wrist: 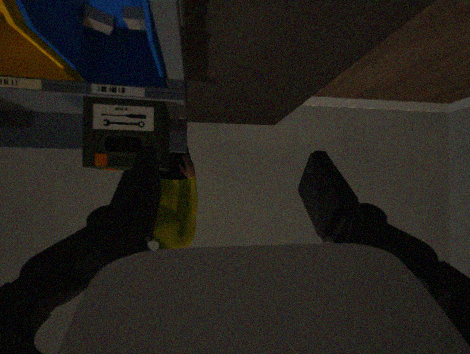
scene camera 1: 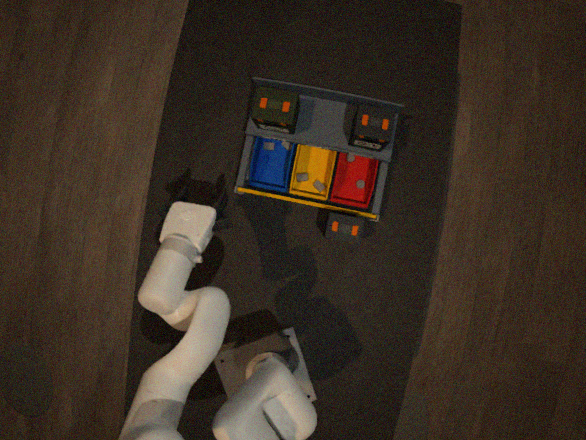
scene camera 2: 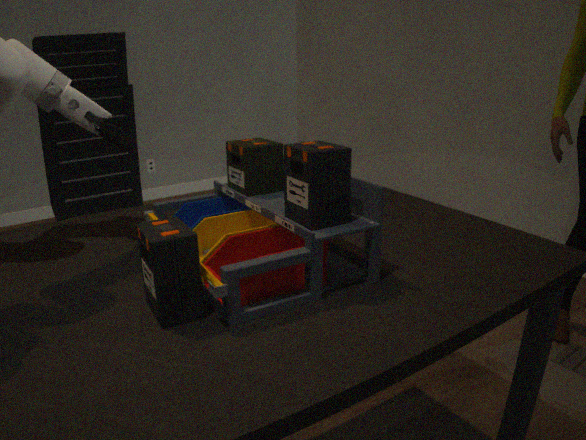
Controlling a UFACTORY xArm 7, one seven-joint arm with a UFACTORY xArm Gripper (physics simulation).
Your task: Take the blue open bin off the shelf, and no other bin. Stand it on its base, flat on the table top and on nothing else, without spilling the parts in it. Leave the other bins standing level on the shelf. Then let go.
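Frame: origin at the arm's base, x back, y left, z down, level; metres.
Where they show: gripper, between the fingertips: [wrist: 234, 169] [scene camera 1: 205, 192] [scene camera 2: 126, 143].
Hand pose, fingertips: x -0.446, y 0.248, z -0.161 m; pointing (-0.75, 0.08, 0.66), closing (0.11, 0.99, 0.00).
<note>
Each offset is from my fingertips to the top centre of the thing.
The blue open bin @(dy -0.104, dx -0.140, dz +0.126 m) [scene camera 1: 270, 170] [scene camera 2: 200, 211] [wrist: 122, 57] sits level in the left bay of the grey shelf [scene camera 1: 325, 117] [scene camera 2: 265, 261] [wrist: 170, 30], with two small grey parts inside. The yellow bin @(dy -0.216, dx -0.147, dz +0.126 m) [scene camera 1: 314, 162] [scene camera 2: 220, 227] [wrist: 25, 55] is beside it, and the red bin @(dy -0.327, dx -0.158, dz +0.126 m) [scene camera 1: 354, 175] [scene camera 2: 265, 249] is at the right end. My gripper [scene camera 1: 205, 176] [scene camera 2: 114, 131] [wrist: 234, 169] is open and empty. It is raised and tilted, to the left of the shelf and apart from the blue bin. The blue bin's lower part is hidden in scene camera 2.
A green-black toolbox @(dy -0.096, dx -0.238, dz +0.008 m) [scene camera 1: 275, 120] [scene camera 2: 255, 167] [wrist: 122, 140] stands on the upper deck behind the blue bin. A dark toolbox @(dy -0.327, dx -0.250, dz -0.017 m) [scene camera 1: 372, 131] [scene camera 2: 325, 185] stands at that deck's right end. Another dark toolbox @(dy -0.332, dx -0.006, dz +0.075 m) [scene camera 1: 345, 220] [scene camera 2: 172, 280] stands on the table before the red bin. A yellow front rail @(dy -0.223, dx -0.044, dz +0.142 m) [scene camera 1: 305, 202] edges the shelf.
</note>
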